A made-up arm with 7 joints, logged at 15 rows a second.
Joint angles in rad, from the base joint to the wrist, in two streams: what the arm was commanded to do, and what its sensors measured. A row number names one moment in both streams.
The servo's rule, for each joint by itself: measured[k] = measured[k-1] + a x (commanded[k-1-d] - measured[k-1]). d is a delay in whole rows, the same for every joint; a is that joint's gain. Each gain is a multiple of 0.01, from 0.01 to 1. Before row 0 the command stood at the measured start. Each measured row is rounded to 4 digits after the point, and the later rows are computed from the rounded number. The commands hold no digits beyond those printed.
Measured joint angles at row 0: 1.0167, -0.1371, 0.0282, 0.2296, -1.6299, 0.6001, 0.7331
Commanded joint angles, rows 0 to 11: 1.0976, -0.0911, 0.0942, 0.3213, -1.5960, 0.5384, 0.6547; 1.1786, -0.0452, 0.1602, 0.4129, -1.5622, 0.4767, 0.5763; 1.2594, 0.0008, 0.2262, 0.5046, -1.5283, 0.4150, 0.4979; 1.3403, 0.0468, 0.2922, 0.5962, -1.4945, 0.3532, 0.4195; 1.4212, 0.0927, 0.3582, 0.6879, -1.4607, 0.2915, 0.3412; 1.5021, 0.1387, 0.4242, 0.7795, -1.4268, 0.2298, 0.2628; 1.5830, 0.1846, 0.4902, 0.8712, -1.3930, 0.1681, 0.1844; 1.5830, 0.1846, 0.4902, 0.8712, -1.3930, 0.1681, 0.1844; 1.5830, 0.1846, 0.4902, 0.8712, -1.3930, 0.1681, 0.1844; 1.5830, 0.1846, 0.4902, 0.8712, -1.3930, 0.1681, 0.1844; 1.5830, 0.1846, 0.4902, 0.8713, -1.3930, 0.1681, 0.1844; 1.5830, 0.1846, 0.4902, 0.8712, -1.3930, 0.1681, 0.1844
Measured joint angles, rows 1 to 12: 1.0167, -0.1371, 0.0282, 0.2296, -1.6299, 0.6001, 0.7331; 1.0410, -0.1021, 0.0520, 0.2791, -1.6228, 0.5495, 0.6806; 1.0823, -0.0589, 0.0910, 0.3514, -1.6101, 0.4898, 0.6107; 1.1354, -0.0135, 0.1397, 0.4341, -1.5929, 0.4285, 0.5351; 1.1969, 0.0323, 0.1946, 0.5216, -1.5722, 0.3668, 0.4576; 1.2642, 0.0782, 0.2535, 0.6114, -1.5488, 0.3051, 0.3796; 1.3356, 0.1242, 0.3150, 0.7022, -1.5232, 0.2434, 0.3013; 1.4098, 0.1701, 0.3781, 0.7935, -1.4959, 0.1817, 0.2230; 1.4618, 0.1811, 0.4185, 0.8355, -1.4743, 0.1705, 0.1971; 1.4982, 0.1838, 0.4443, 0.8548, -1.4572, 0.1685, 0.1886; 1.5236, 0.1844, 0.4608, 0.8637, -1.4437, 0.1682, 0.1858; 1.5414, 0.1846, 0.4714, 0.8678, -1.4331, 0.1681, 0.1849
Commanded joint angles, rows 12 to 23: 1.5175, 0.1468, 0.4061, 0.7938, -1.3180, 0.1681, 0.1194; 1.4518, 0.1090, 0.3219, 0.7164, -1.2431, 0.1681, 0.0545; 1.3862, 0.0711, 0.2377, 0.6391, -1.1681, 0.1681, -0.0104; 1.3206, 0.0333, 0.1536, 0.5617, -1.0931, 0.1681, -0.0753; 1.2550, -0.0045, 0.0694, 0.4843, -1.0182, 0.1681, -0.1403; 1.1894, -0.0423, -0.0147, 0.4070, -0.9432, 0.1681, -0.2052; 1.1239, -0.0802, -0.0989, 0.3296, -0.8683, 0.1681, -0.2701; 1.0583, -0.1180, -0.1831, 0.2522, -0.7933, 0.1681, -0.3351; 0.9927, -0.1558, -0.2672, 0.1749, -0.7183, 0.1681, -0.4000; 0.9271, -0.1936, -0.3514, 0.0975, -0.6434, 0.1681, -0.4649; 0.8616, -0.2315, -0.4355, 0.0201, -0.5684, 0.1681, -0.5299; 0.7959, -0.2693, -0.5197, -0.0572, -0.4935, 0.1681, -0.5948
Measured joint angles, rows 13 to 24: 1.5539, 0.1846, 0.4782, 0.8696, -1.4247, 0.1681, 0.1846; 1.5430, 0.1559, 0.4522, 0.8287, -1.4023, 0.1681, 0.1409; 1.5156, 0.1203, 0.4053, 0.7681, -1.3689, 0.1681, 0.0830; 1.4768, 0.0829, 0.3450, 0.6984, -1.3267, 0.1681, 0.0204; 1.4299, 0.0452, 0.2761, 0.6246, -1.2776, 0.1681, -0.0437; 1.3774, 0.0074, 0.2017, 0.5488, -1.2231, 0.1681, -0.1084; 1.3210, -0.0304, 0.1238, 0.4722, -1.1643, 0.1681, -0.1733; 1.2619, -0.0682, 0.0436, 0.3952, -1.1021, 0.1681, -0.2382; 1.2008, -0.1060, -0.0380, 0.3180, -1.0373, 0.1681, -0.3031; 1.1384, -0.1438, -0.1205, 0.2407, -0.9703, 0.1681, -0.3680; 1.0750, -0.1816, -0.2036, 0.1634, -0.9017, 0.1681, -0.4329; 1.0110, -0.2195, -0.2871, 0.0860, -0.8317, 0.1681, -0.4979
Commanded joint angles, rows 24 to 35: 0.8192, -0.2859, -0.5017, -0.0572, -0.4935, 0.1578, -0.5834; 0.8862, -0.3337, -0.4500, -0.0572, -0.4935, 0.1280, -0.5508; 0.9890, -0.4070, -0.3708, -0.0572, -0.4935, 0.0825, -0.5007; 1.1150, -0.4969, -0.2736, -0.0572, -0.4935, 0.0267, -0.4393; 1.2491, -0.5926, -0.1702, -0.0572, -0.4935, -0.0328, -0.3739; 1.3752, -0.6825, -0.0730, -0.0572, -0.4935, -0.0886, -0.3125; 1.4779, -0.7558, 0.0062, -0.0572, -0.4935, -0.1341, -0.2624; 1.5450, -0.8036, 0.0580, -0.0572, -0.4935, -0.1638, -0.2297; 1.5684, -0.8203, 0.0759, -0.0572, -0.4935, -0.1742, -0.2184; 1.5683, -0.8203, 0.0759, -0.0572, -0.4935, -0.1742, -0.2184; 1.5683, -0.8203, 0.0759, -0.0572, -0.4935, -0.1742, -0.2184; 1.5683, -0.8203, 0.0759, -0.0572, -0.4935, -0.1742, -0.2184
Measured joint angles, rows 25 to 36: 0.9465, -0.2573, -0.3708, 0.0087, -0.7607, 0.1681, -0.5628; 0.9083, -0.2790, -0.4179, -0.0269, -0.7046, 0.1597, -0.5766; 0.9017, -0.3206, -0.4295, -0.0433, -0.6603, 0.1337, -0.5593; 0.9279, -0.3863, -0.4084, -0.0508, -0.6253, 0.0917, -0.5200; 0.9840, -0.4704, -0.3599, -0.0543, -0.5976, 0.0384, -0.4659; 1.0635, -0.5633, -0.2916, -0.0559, -0.5757, -0.0200, -0.4043; 1.1570, -0.6539, -0.2129, -0.0566, -0.5584, -0.0763, -0.3428; 1.2533, -0.7313, -0.1340, -0.0569, -0.5448, -0.1237, -0.2889; 1.3408, -0.7862, -0.0649, -0.0571, -0.5340, -0.1566, -0.2492; 1.4091, -0.8121, -0.0142, -0.0572, -0.5255, -0.1710, -0.2286; 1.4569, -0.8183, 0.0182, -0.0572, -0.5188, -0.1736, -0.2218; 1.4903, -0.8198, 0.0390, -0.0572, -0.5135, -0.1741, -0.2195
